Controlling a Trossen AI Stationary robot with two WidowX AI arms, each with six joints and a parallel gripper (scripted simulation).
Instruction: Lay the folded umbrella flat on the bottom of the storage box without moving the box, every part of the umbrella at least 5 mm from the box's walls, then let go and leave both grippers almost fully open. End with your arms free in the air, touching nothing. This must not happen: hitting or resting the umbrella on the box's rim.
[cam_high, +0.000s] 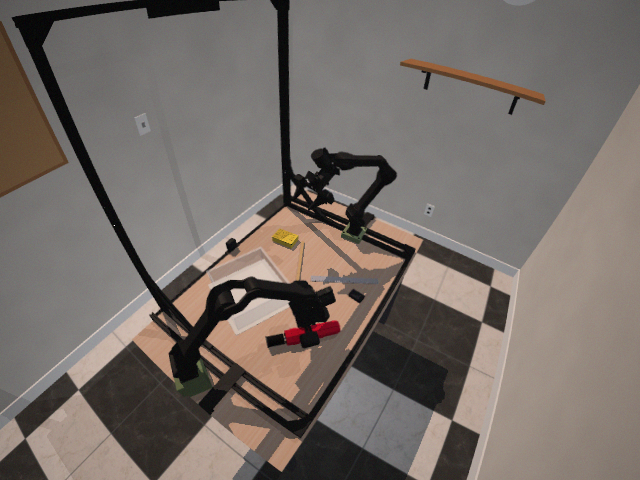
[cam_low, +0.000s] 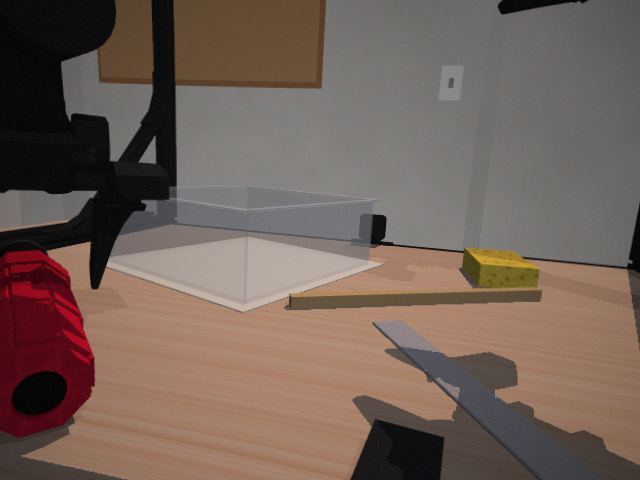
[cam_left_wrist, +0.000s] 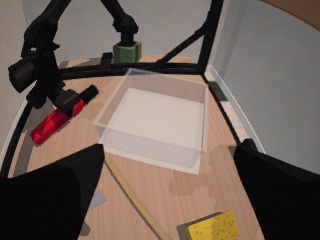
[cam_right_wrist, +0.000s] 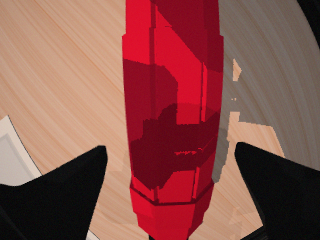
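The red folded umbrella is 4 cm below my right hand. From my right hand the other things lie so: grey metal strip (4 cm behind, 33 cm to the left, 7 cm below); then clear storage box (30 cm behind, 1 cm to the left, 2 cm below); then black block (5 cm ahead, 28 cm to the left, 6 cm below).
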